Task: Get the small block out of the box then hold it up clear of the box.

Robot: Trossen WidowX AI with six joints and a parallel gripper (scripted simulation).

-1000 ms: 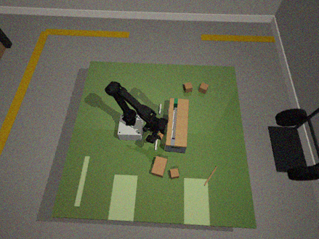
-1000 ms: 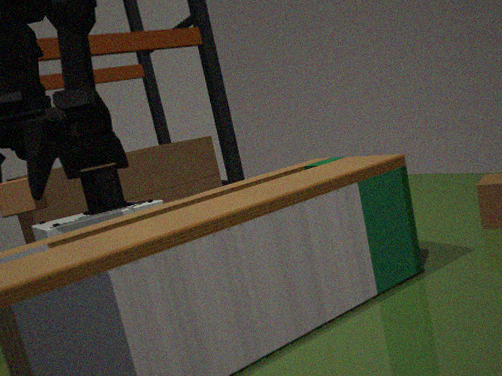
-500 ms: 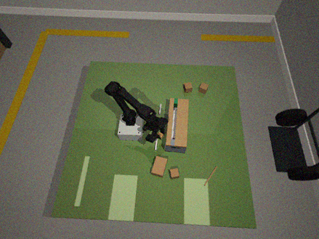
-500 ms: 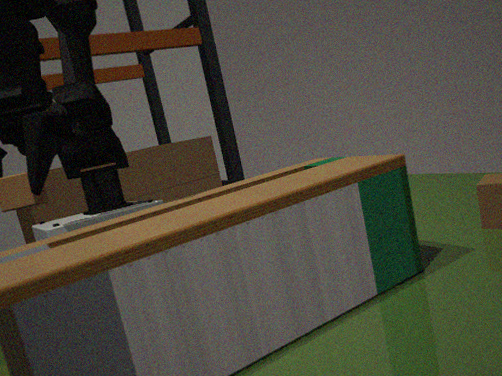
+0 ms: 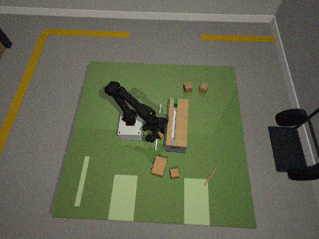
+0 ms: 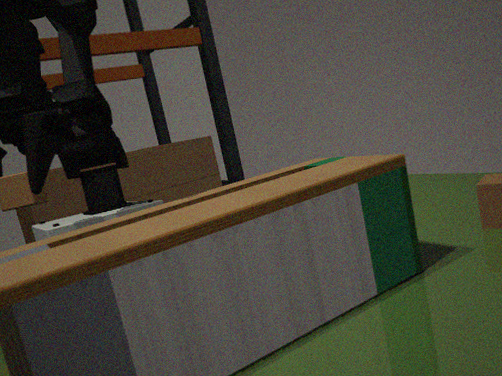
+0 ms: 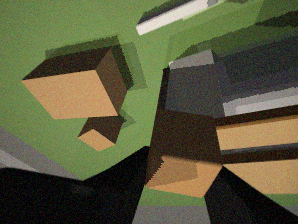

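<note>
My gripper tip is 1 cm past the small tan block and 1 cm to the right of it. From my gripper tip the other things lie so: long box 7 cm ahead, 15 cm to the left, 11 cm below; thin stick 35 cm ahead, 20 cm to the right, 17 cm below.
</note>
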